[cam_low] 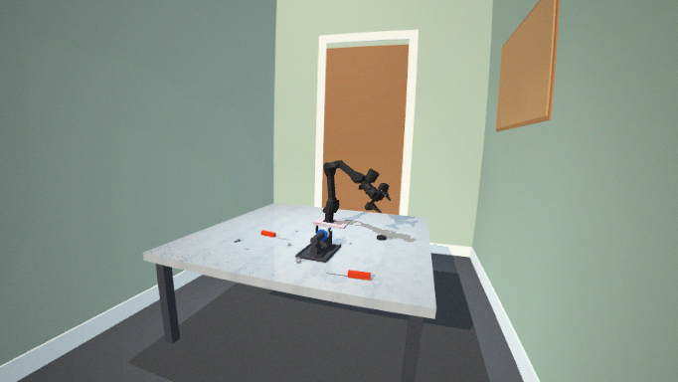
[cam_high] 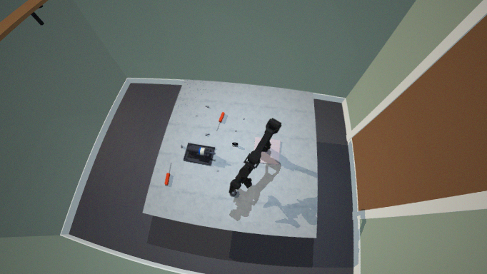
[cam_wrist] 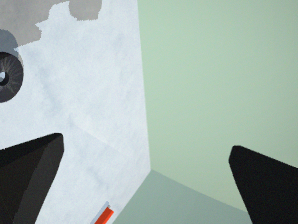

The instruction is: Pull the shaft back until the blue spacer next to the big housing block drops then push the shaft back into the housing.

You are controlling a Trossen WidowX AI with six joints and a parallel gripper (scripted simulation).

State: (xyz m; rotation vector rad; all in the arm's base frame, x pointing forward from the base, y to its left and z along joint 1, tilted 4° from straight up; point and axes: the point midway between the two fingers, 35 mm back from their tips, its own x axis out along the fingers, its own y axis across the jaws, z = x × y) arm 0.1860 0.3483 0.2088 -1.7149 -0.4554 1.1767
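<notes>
My gripper tip is now 310 mm short of the baseplate, 280 mm to the left of it and 140 mm above it.
</notes>
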